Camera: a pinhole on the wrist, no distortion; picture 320 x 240 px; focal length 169.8 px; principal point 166.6 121.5 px. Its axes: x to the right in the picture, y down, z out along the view. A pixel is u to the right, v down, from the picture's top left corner.
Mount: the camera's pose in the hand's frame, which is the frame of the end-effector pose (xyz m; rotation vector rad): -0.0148 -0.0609 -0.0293 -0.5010 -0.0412 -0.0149
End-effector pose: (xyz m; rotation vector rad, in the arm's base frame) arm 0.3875 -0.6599 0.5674 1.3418 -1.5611 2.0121
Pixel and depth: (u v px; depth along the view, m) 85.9 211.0 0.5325
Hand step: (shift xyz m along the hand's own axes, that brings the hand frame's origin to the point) -0.2799 0.4422 0.2917
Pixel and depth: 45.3 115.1 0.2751
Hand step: -0.2212 0.0630 0.2083
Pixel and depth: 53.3 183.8 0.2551
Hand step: -0.1917 0.1445 0.1420
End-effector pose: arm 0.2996 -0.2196 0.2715 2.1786 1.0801 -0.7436
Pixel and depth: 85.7 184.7 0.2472
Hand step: -0.1391 0.1391 0.1381
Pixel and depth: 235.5 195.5 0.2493
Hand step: 0.0800 0.1537 0.1414
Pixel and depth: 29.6 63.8 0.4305
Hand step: -0.3808 0.0191 0.4032
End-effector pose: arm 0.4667 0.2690 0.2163 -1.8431 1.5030 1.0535
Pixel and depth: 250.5 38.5 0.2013
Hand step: 0.0750 -0.0509 0.1986
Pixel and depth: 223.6 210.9 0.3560
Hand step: 0.0964 0.2740 0.1979
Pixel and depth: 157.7 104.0 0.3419
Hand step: -0.0458 0.0725 0.2864
